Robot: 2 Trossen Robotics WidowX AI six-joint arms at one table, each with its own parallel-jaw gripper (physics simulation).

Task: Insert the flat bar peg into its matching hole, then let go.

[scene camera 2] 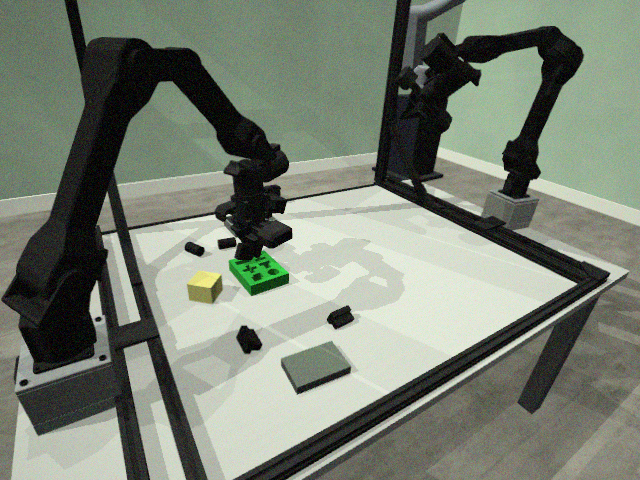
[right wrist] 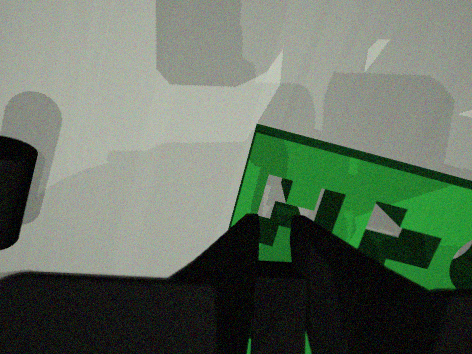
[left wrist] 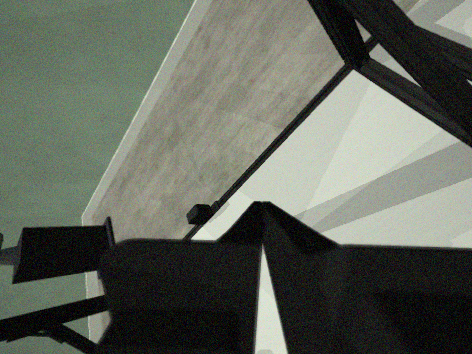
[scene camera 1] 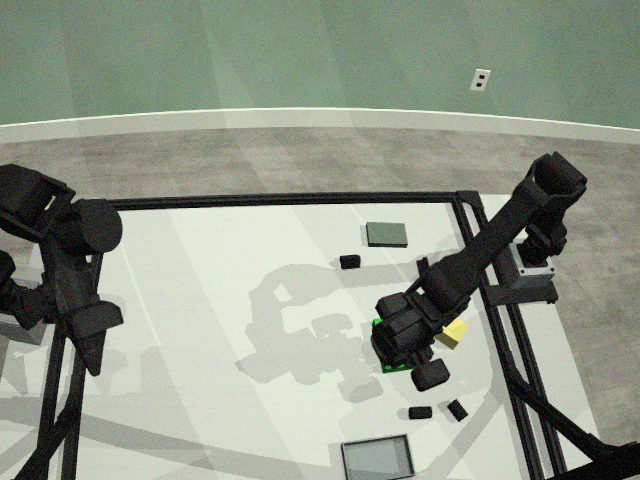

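Observation:
The green block with several shaped holes lies on the white table, right of the middle in scene camera 1. My right gripper hangs straight down over the block's near edge and is shut on the flat bar peg, a small black piece just above the block's top. The fingers hide most of the peg in the right wrist view. My left gripper is shut and empty. It is held high at the far side of the table, away from the block.
A yellow cube sits beside the block. A grey slab lies flat farther off. Loose black pegs are scattered around. A framed grey panel lies at the table edge.

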